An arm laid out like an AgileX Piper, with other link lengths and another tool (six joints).
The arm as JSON. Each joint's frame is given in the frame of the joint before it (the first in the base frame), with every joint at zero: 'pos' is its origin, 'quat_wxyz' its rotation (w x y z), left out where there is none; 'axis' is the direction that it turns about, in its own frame. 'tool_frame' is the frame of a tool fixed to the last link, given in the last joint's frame.
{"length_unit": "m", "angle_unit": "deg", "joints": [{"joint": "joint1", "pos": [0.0, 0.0, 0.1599], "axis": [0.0, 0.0, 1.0]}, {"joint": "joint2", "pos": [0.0, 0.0, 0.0], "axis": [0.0, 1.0, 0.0]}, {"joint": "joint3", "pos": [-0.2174, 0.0, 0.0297], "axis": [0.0, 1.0, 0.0]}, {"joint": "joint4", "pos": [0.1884, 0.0, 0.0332], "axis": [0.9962, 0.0, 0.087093]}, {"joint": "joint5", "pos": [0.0, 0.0, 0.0], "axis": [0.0, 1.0, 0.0]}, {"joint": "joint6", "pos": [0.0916, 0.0, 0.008], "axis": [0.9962, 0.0, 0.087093]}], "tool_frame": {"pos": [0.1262, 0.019, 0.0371], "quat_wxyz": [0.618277, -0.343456, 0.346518, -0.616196]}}
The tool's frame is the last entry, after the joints.
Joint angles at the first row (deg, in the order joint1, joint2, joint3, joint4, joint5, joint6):
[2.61, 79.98, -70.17, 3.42, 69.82, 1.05]
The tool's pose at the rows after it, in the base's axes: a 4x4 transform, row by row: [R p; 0 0 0 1], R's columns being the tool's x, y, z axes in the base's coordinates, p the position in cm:
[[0.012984, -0.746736, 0.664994, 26.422], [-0.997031, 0.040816, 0.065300, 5.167], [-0.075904, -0.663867, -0.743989, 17.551], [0, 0, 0, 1]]
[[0.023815, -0.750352, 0.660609, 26.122], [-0.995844, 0.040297, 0.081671, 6.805], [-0.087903, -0.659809, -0.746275, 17.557], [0, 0, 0, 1]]
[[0.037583, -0.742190, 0.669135, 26.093], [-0.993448, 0.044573, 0.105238, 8.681], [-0.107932, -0.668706, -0.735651, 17.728], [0, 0, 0, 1]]
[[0.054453, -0.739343, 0.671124, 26.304], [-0.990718, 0.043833, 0.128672, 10.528], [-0.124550, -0.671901, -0.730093, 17.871], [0, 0, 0, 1]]
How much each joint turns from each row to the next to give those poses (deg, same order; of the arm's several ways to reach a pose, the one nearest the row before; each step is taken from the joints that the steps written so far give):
[2.37, -0.01, -0.05, -0.13, 0.00, 2.74]
[4.11, 0.01, 0.00, -0.26, 0.00, 3.63]
[4.32, 0.06, 0.00, 0.00, -1.21, 3.68]
[3.92, 1.41, -1.41, -0.03, -0.69, 3.09]

